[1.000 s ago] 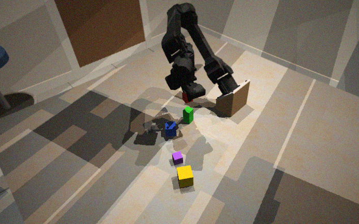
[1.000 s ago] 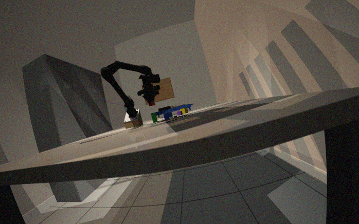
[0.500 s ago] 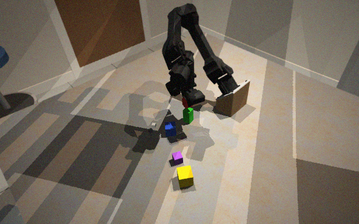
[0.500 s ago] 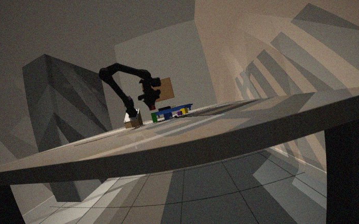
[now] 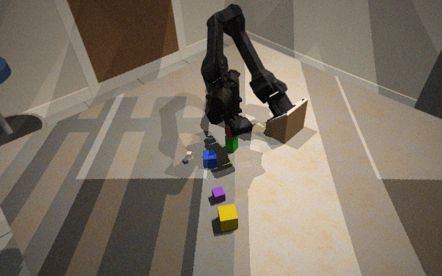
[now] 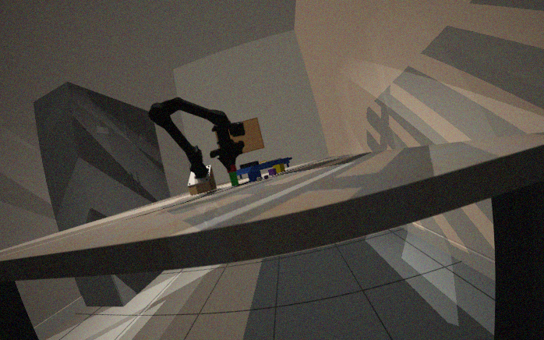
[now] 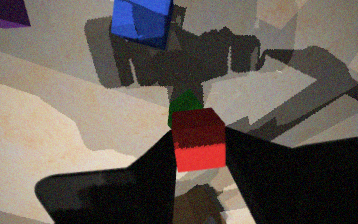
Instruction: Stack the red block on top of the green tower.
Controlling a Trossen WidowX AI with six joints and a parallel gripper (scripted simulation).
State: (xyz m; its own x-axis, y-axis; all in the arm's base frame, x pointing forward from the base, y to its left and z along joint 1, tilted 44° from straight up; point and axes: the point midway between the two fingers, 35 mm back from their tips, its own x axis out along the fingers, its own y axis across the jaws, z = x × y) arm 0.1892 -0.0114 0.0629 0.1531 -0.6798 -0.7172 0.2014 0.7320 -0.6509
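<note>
Right now my gripper tip is 10 mm below the red block. The rest, counted from my gripper tip: white block 140 mm ahead, 60 mm to the right, 60 mm below; then blue block 100 mm ahead, 50 mm below, 10 mm to the left; then grey block 160 mm ahead, 60 mm below, 50 mm to the right.
</note>
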